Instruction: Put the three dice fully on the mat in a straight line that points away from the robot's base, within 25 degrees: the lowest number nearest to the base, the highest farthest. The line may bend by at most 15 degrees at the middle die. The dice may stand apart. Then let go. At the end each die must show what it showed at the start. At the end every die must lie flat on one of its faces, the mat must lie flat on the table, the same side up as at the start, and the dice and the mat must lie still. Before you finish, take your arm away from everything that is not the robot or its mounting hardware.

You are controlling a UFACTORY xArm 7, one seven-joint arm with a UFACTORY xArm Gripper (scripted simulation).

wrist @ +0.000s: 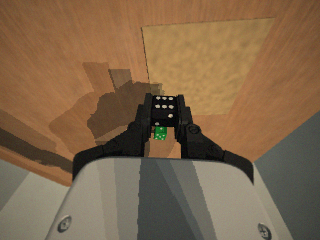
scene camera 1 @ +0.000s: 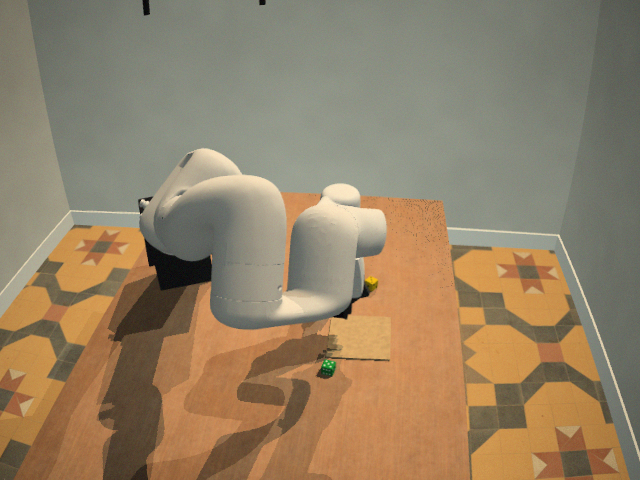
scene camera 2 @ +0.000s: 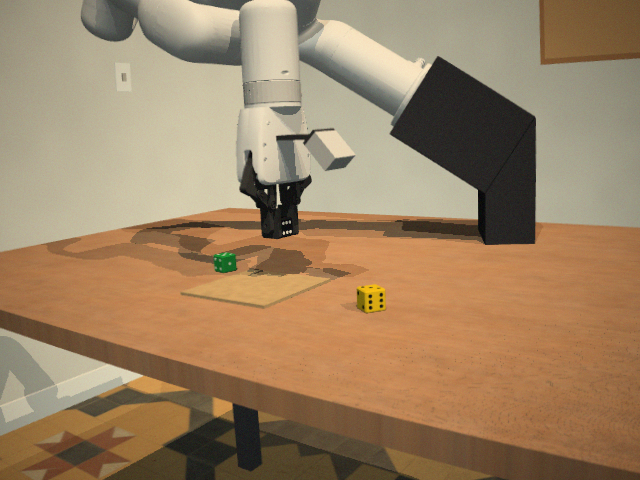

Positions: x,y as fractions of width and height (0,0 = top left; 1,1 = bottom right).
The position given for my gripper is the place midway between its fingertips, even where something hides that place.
In view: my gripper (scene camera 2: 0.44,0.49), a tan mat (scene camera 2: 0.40,0.60), a yellow die (scene camera 2: 0.58,0.62) and a black die (wrist: 0.51,0.45).
The tan mat is seen too in the wrist view (wrist: 0.65,0.26) and in scene camera 1 (scene camera 1: 0.56,0.70). My gripper is seen too in the wrist view (wrist: 0.51,0.44). The wrist view misses the yellow die: it is out of frame.
